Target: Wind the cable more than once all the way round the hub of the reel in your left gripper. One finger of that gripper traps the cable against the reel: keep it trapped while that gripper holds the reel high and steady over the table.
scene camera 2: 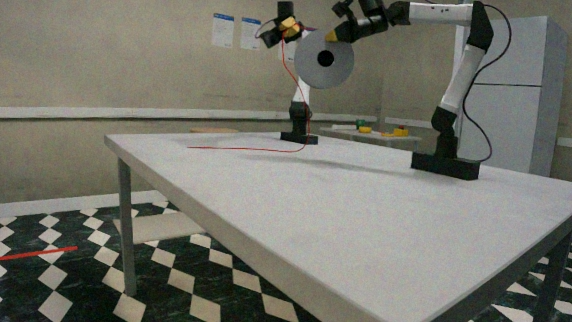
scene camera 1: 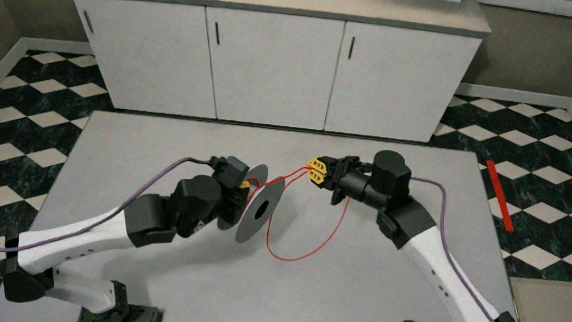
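Seen in the pictures: left gripper, fingertip midpoint: [scene camera 2: 324, 39] [scene camera 1: 245, 182]; right gripper, fingertip midpoint: [scene camera 2: 290, 27] [scene camera 1: 307, 163]; left arm's base at its link origin: [scene camera 2: 444, 159] [scene camera 1: 119, 317]; right arm's base at its link origin: [scene camera 2: 298, 136].
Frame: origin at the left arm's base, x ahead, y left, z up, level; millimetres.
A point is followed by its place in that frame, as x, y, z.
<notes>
The grey reel [scene camera 1: 246, 227] @(164, -319, 270) [scene camera 2: 310, 72] @(277, -323, 229) is held high over the table, tilted in scene camera 1, its round flange facing scene camera 2. My left gripper [scene camera 1: 244, 185] @(242, -307, 335) [scene camera 2: 332, 36] @(242, -307, 335) is shut on the reel at its rim; its fingertips are partly hidden. The red cable [scene camera 1: 300, 259] @(240, -465, -39) [scene camera 2: 240, 148] @(363, -576, -39) shows between the flanges near a left finger and runs over the near flange to my right gripper [scene camera 1: 316, 170] @(276, -438, 382) [scene camera 2: 289, 26] @(276, -438, 382), which is shut on it beside the reel. From there the cable drops past the reel and curves along the table. How far it goes round the hub is hidden.
The white table [scene camera 1: 165, 280] @(127, -83, -40) [scene camera 2: 400, 235] @(564, 238, -40) lies under both arms. White cabinets [scene camera 1: 270, 75] stand beyond its far edge in scene camera 1. A fridge [scene camera 2: 515, 115] stands behind the left arm in scene camera 2. A red strip [scene camera 1: 500, 195] [scene camera 2: 40, 253] lies on the floor.
</notes>
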